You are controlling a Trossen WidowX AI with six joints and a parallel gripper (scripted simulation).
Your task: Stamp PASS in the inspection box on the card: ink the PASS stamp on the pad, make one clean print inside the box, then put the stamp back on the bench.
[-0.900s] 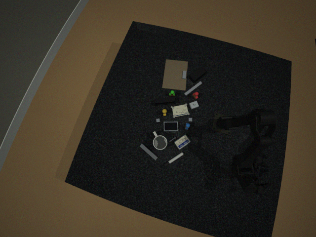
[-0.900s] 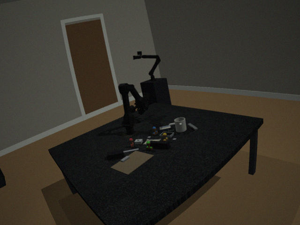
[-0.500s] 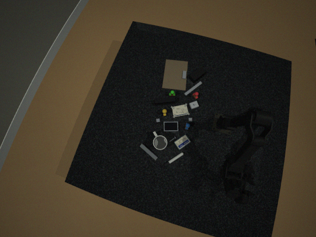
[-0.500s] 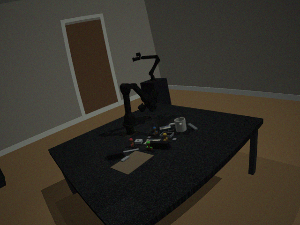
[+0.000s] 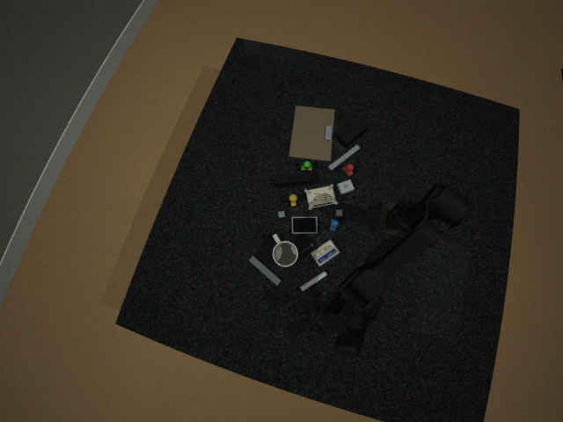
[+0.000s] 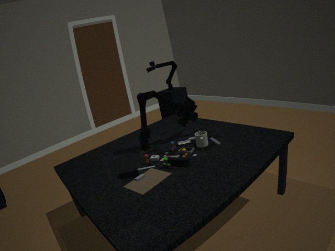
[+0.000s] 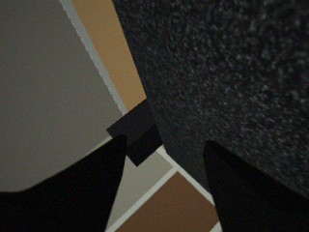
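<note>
The PASS stamp is 530 mm to the right of my gripper tip, 260 mm ahead of it and 90 mm below it. The rest, counted from my gripper tip: white mug: 280 mm ahead, 220 mm to the right, 70 mm below; white marker: 180 mm ahead, 120 mm to the right, 100 mm below; blue-and-white box: 250 mm to the right, 140 mm ahead, 100 mm below.
</note>
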